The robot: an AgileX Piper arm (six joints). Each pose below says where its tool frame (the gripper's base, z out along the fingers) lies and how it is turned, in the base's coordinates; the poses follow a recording.
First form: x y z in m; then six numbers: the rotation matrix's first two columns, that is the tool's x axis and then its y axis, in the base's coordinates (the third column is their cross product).
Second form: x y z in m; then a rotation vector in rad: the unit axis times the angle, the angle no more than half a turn. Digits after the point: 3 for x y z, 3 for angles.
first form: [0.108 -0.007 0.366 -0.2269 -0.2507 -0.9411 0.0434 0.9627 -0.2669]
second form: [0.108 -0.007 0.366 -0.154 1.781 -0.274]
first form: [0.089 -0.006 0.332 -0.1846 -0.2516 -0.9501 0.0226 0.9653 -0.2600]
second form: [0.089 -0.006 0.332 -0.172 1.742 -0.247]
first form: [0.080 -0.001 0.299 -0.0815 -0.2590 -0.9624 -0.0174 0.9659 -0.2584]
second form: [0.080 -0.001 0.299 -0.213 1.644 -0.203]
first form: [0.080 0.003 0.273 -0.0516 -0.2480 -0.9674 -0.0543 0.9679 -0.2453]
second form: [0.080 0.003 0.273 -0.235 1.620 -0.160]
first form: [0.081 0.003 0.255 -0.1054 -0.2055 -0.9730 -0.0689 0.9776 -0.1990]
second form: [0.081 0.003 0.255 -0.209 1.677 -0.117]
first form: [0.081 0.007 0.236 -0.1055 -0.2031 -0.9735 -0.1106 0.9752 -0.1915]
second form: [0.081 0.007 0.236 -0.239 1.680 -0.079]
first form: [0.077 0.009 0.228 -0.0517 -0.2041 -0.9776 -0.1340 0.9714 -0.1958]
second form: [0.077 0.009 0.228 -0.262 1.628 -0.058]
